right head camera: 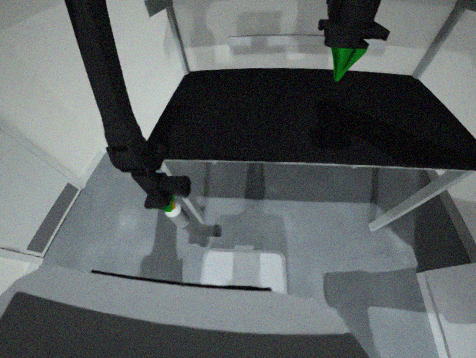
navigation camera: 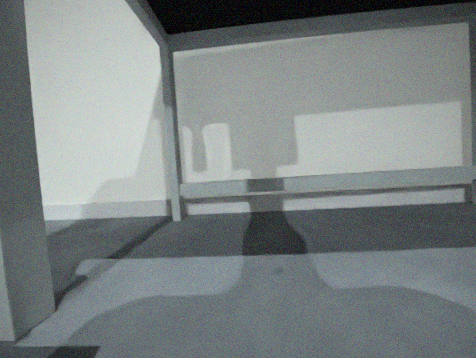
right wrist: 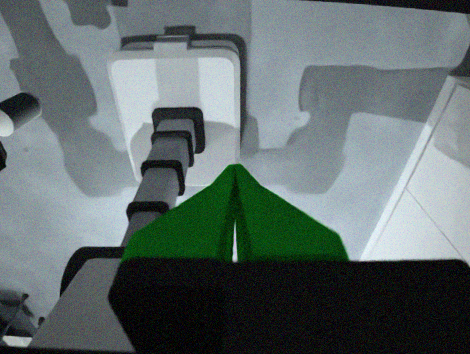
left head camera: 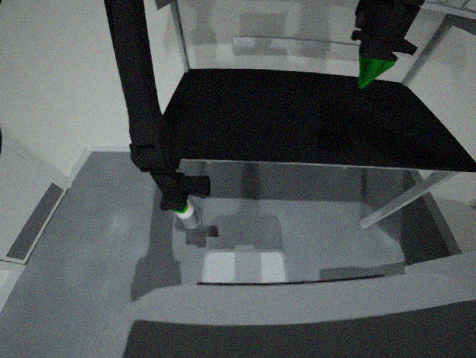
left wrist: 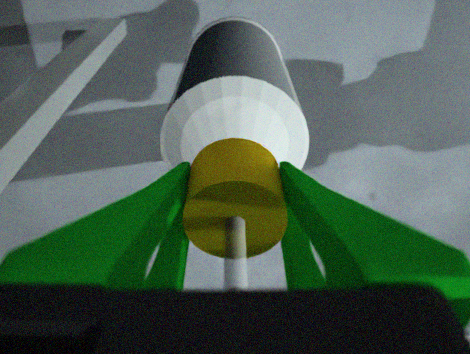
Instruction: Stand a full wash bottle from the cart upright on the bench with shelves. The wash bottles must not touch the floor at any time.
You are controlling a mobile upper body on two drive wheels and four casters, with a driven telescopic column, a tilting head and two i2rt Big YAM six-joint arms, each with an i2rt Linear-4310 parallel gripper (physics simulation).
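Frame: origin at the left arm's base, x up, y ahead, z left, level; millimetres.
Where they show: left gripper, fingertip midpoint: (right head camera: 170,207) (left head camera: 183,208) (left wrist: 234,176); right gripper, fingertip midpoint: (right head camera: 335,80) (right wrist: 235,175) (left head camera: 360,87).
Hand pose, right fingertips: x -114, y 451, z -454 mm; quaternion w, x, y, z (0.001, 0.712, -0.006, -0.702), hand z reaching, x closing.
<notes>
Things, the pixels of their centre, and the offset from my right fingertips. "pt": a spot on its surface instead. Level surfaces: height alone.
- wash bottle, body centre: (left wrist: 226,151) (left head camera: 183,211) (right head camera: 172,210) dz +462, dx -384, dy -126 mm
- bench, surface height: dx -328 mm
- pale bench leg, surface spot: (right head camera: 415,204) pt dz -807, dx -737, dy +61 mm
- bench's lower crossbar, surface spot: (navigation camera: 325,181) pt dz -136, dx -1092, dy +740 mm
A wash bottle (left head camera: 189,218) (right head camera: 174,212) (left wrist: 235,107) (right wrist: 21,111) with a yellow cap, white shoulder and dark-looking body hangs above the floor, near the front left corner of the bench. My left gripper (left head camera: 183,208) (right head camera: 169,206) (left wrist: 234,176) is shut on its yellow cap; the nozzle tube points back toward the wrist. The bottle's fill level cannot be told. The bench (left head camera: 270,120) (right head camera: 250,117) has a black top. My right gripper (left head camera: 362,86) (right head camera: 338,78) (right wrist: 235,175) is shut and empty, high over the right part of the bench top. The cart is not recognisable.
A pale bench leg (left head camera: 400,202) (right head camera: 415,204) slants at the right. The navigation camera shows the bench's lower crossbar (navigation camera: 325,181). My white base plate (left head camera: 220,266) (right head camera: 218,265) (right wrist: 135,82) and column (right wrist: 164,172) stand before the bench. A pale box-like surface (right wrist: 425,200) lies at the right.
</notes>
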